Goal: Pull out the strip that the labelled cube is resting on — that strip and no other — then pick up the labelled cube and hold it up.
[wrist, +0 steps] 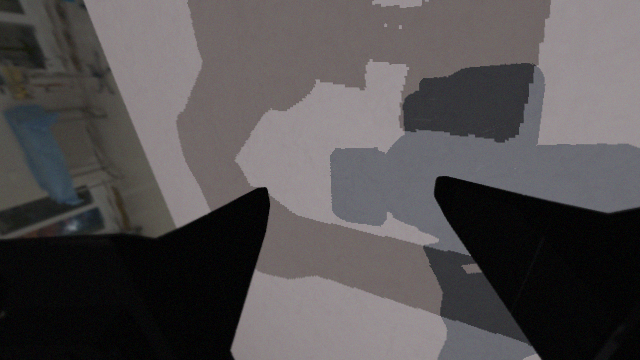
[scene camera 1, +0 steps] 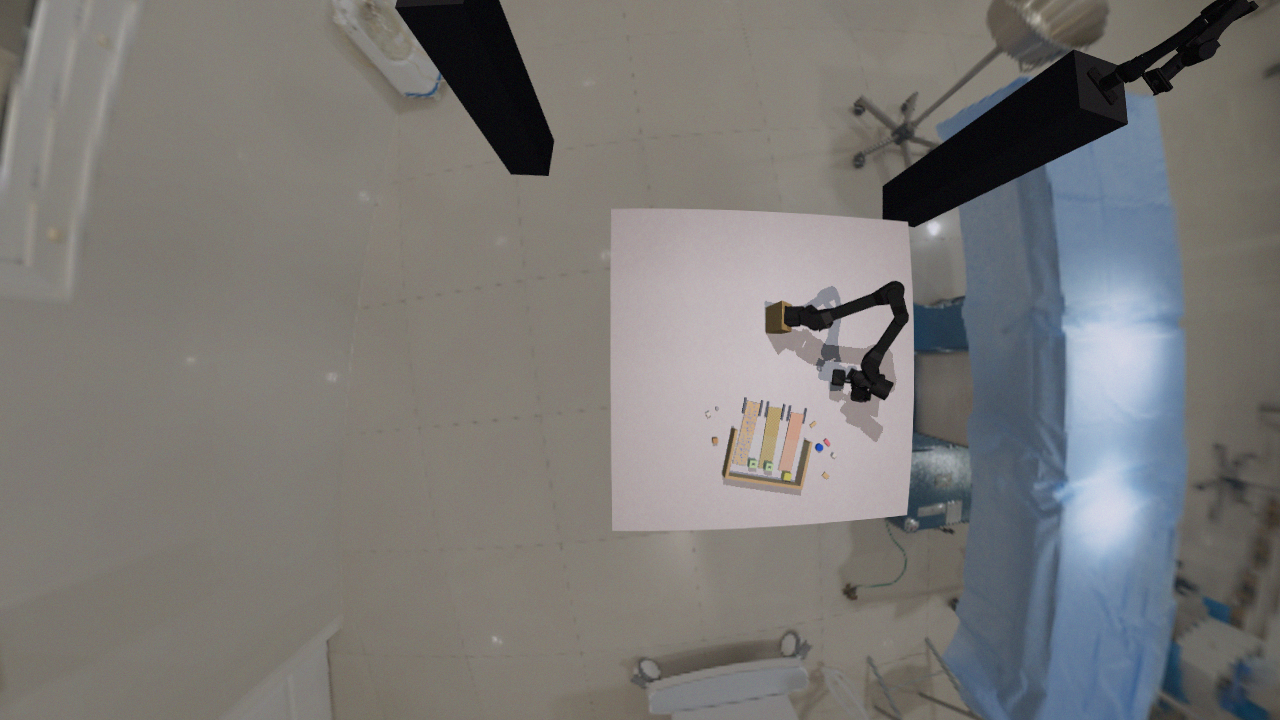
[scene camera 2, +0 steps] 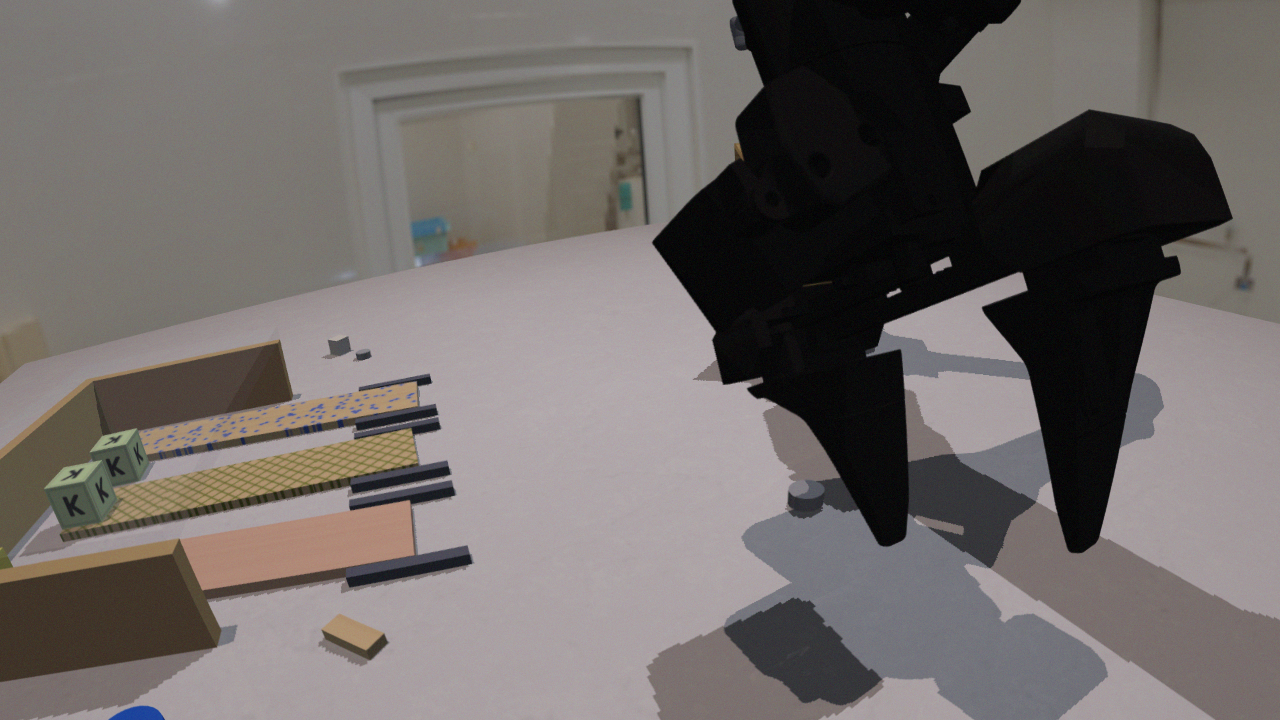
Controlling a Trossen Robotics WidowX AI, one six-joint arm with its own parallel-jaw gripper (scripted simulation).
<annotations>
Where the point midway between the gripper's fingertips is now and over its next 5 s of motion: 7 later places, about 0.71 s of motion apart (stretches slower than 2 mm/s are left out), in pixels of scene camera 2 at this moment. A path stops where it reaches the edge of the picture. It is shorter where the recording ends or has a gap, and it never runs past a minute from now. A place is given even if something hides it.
My gripper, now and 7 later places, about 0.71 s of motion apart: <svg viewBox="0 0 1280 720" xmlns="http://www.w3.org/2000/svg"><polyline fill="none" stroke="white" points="975,546 378,154 338,243 359,355 360,404 371,450 386,451 431,442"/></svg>
</annotations>
